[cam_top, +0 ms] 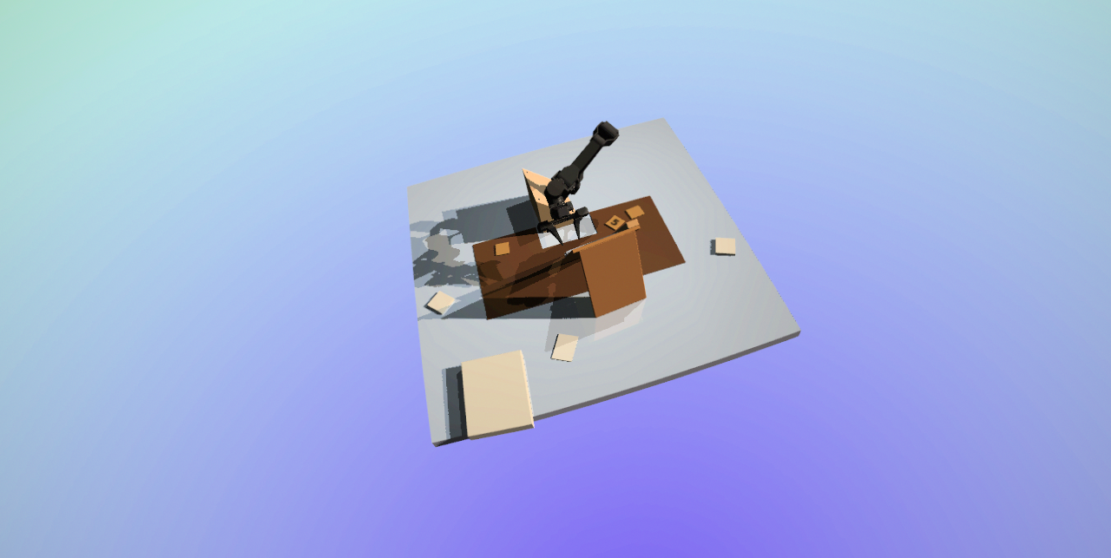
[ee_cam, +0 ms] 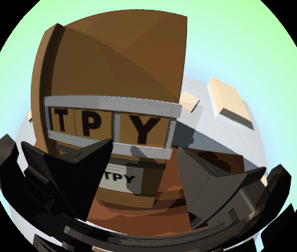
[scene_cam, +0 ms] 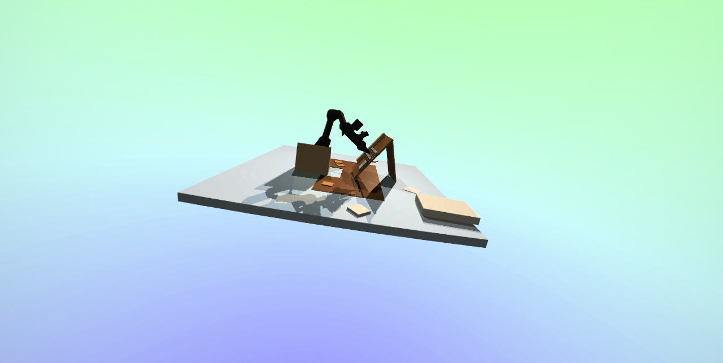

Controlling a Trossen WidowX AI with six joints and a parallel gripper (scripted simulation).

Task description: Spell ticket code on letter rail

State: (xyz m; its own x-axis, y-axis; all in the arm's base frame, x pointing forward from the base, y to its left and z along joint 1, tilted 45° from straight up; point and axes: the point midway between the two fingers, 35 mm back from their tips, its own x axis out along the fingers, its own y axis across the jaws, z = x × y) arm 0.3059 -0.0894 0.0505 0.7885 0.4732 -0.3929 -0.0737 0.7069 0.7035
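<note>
Now: gripper tip 30 mm short of the tan letter tile, 20 mm above it and 10 mm to the right of it. Round my gripper tip: white ticket: 90 mm below, 40 mm to the left, 20 mm behind; then dark brown mat: 180 mm below, 130 mm behind, 20 mm to the left; then cream block: 400 mm to the right, 400 mm ahead, 160 mm below.
</note>
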